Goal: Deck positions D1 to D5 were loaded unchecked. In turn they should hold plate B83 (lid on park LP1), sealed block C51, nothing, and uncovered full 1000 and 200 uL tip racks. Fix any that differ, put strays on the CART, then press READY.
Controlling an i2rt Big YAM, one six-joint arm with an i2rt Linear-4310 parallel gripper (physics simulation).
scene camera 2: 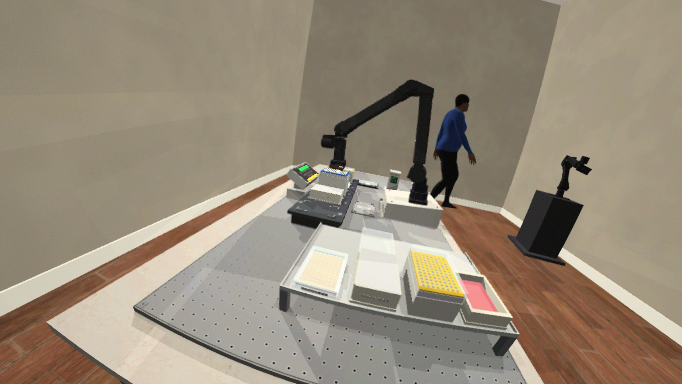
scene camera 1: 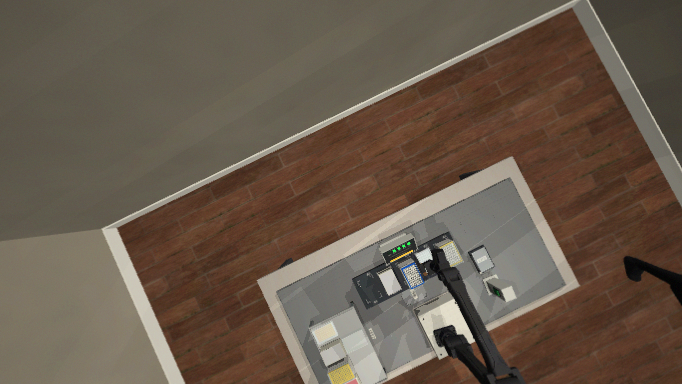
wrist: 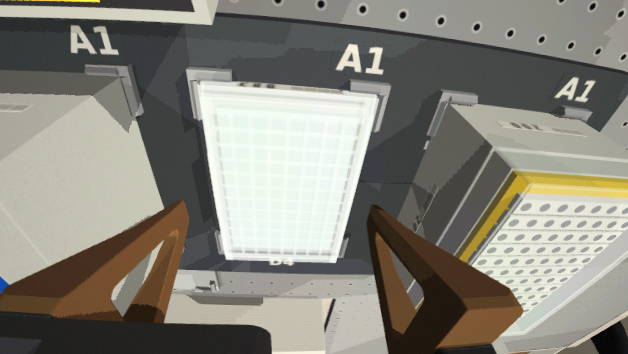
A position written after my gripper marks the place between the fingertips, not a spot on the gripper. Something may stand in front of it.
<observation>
My gripper (wrist: 279, 212) is open, holding nothing. Also in view: a white plate (wrist: 285, 160).
</observation>
